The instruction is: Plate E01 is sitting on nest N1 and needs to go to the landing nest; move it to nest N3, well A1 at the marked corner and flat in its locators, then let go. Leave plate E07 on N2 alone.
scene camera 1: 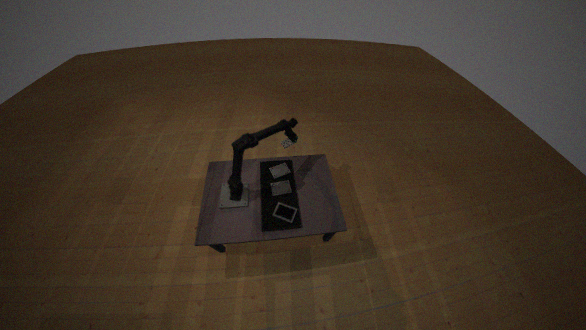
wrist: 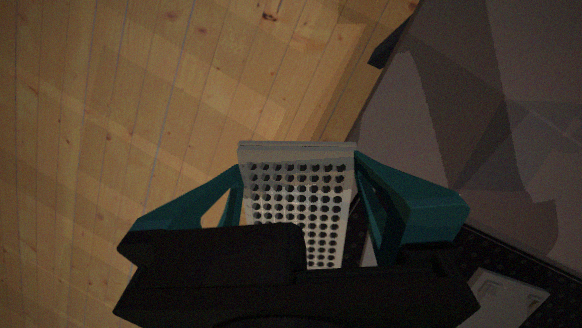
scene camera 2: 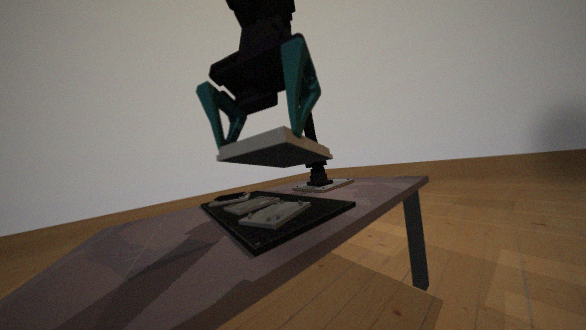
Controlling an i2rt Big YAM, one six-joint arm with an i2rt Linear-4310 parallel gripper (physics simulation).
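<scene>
My gripper (scene camera 1: 290, 139) (scene camera 2: 259, 141) (wrist: 295, 164), with teal fingers, is shut on a pale plate with many wells, plate E01 (scene camera 1: 286, 144) (scene camera 2: 280, 151) (wrist: 300, 192). It holds the plate by two opposite sides, high above the table; its exact tilt is hard to judge. Below, a far pale nest (scene camera 1: 280, 170) (scene camera 2: 275, 216) and a middle pale nest (scene camera 1: 281, 188) stand in a row with a pale outline with a dark middle (scene camera 1: 290, 206). Part of a pale nest (wrist: 505, 300) shows in the wrist view. Nest labels, plate E07 and well A1 cannot be made out.
The nests stand on a black board (scene camera 1: 266, 200) (scene camera 2: 327, 212) (wrist: 500, 260) with small holes. The board lies on a purplish-grey table (scene camera 1: 320, 200) (scene camera 2: 165, 235) (wrist: 450, 75). The arm's pale base plate (scene camera 1: 225, 202) (scene camera 2: 340, 184) is bolted beside it. Wooden floor surrounds the table.
</scene>
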